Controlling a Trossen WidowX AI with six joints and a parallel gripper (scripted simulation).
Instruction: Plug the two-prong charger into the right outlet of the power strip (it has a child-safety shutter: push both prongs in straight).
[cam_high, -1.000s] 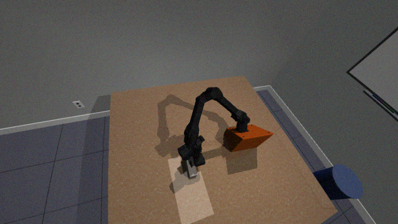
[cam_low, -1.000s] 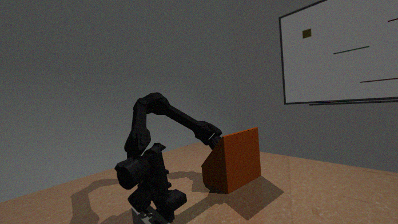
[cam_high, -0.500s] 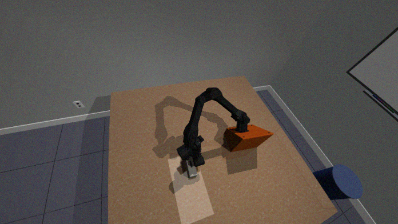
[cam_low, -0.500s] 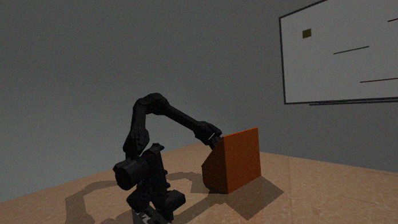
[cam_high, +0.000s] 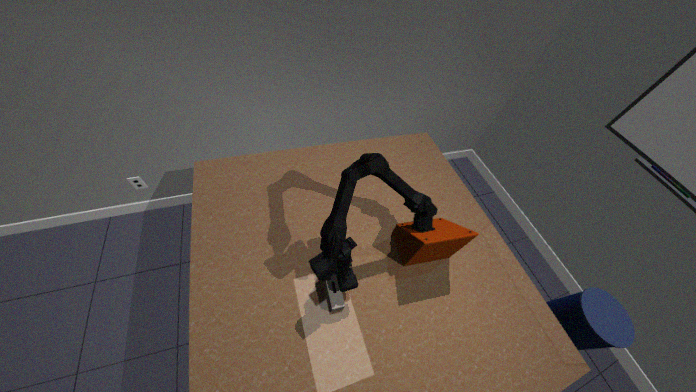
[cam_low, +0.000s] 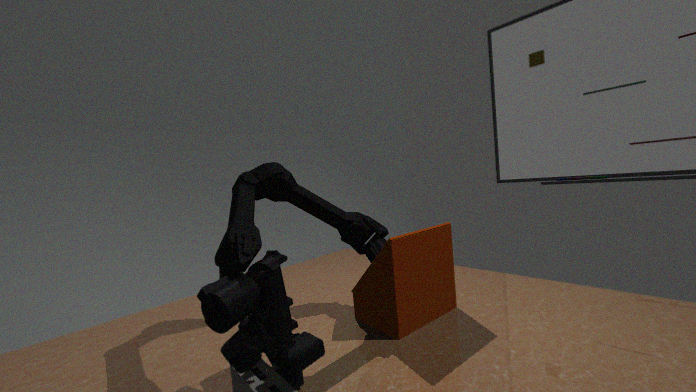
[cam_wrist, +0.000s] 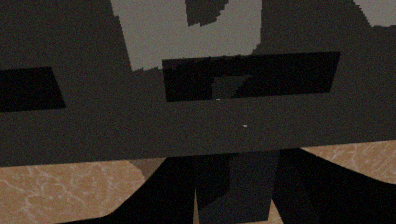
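Now: gripper tip 2 cm short of the black two-prong charger and 1 cm below it.
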